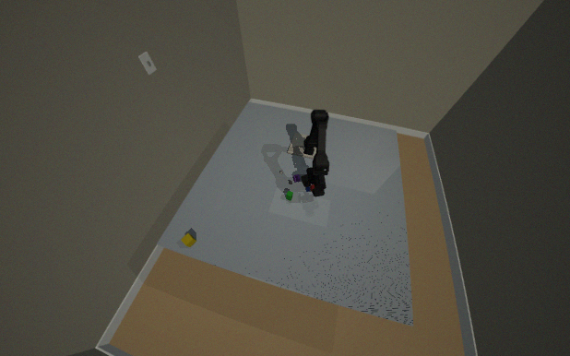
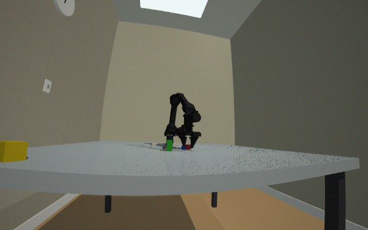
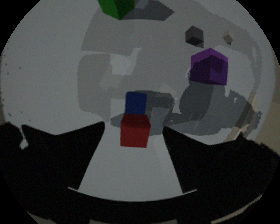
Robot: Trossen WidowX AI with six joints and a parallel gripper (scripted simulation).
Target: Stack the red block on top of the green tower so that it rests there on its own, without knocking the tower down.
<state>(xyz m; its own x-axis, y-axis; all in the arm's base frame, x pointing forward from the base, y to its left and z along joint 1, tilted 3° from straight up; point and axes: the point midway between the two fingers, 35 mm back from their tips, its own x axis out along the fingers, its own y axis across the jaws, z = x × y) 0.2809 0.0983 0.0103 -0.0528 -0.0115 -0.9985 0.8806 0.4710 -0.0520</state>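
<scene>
The red block lies 1 cm above my gripper tip. The rest, counted from my gripper tip: small grey piece (1 cm ahead, 14 cm to the right); then small blue block (2 cm ahead, 3 cm to the right); then purple block (3 cm behind, 12 cm to the right, 1 cm above).
</scene>
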